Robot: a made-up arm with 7 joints. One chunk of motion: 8 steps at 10 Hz.
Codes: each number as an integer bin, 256 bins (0 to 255) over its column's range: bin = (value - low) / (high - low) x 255, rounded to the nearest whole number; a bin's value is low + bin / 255 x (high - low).
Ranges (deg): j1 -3.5..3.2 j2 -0.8..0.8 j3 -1.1..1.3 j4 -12.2..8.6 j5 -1..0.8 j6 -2.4..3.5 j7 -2.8..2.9
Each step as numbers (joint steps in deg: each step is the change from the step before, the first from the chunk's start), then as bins.
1 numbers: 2.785 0.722 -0.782 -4.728 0.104 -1.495 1.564
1 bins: 239 243 34 92 156 39 195
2 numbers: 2.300 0.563 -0.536 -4.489 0.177 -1.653 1.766
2 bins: 221 217 60 95 167 32 204
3 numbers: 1.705 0.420 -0.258 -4.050 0.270 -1.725 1.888
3 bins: 198 194 89 100 180 29 210
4 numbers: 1.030 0.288 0.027 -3.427 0.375 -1.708 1.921
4 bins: 172 173 120 108 195 30 211
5 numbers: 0.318 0.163 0.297 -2.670 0.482 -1.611 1.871
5 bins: 145 153 148 117 210 34 209
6 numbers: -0.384 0.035 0.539 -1.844 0.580 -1.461 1.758
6 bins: 119 133 174 127 224 41 204
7 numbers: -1.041 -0.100 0.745 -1.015 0.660 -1.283 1.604
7 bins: 94 112 196 137 235 48 197
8 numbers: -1.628 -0.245 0.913 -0.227 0.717 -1.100 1.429
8 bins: 71 88 214 147 243 56 189
